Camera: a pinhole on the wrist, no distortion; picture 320 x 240 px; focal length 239.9 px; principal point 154.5 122.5 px. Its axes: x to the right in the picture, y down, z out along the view. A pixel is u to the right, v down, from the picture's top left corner.
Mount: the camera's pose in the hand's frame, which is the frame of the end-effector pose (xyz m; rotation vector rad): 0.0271 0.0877 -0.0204 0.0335 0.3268 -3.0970
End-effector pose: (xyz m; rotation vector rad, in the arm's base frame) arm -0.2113 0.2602 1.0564 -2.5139 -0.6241 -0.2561
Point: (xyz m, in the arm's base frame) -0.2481 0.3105 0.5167
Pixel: 249.9 16.4
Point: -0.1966 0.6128 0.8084
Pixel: 128.5 196.9
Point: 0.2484 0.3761 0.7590
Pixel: outside the picture
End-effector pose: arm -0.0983 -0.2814 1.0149 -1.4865 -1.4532 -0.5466
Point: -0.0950 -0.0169 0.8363
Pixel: 179.7 59.9
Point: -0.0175 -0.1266 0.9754
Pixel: 86.6 27.7
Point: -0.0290 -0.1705 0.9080
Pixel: 231.1 17.0
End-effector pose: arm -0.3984 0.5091 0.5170 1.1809 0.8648 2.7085
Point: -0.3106 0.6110 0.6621
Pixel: 114.5 165.7
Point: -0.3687 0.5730 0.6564
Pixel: 58.3 174.8
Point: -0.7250 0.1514 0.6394
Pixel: behind the camera
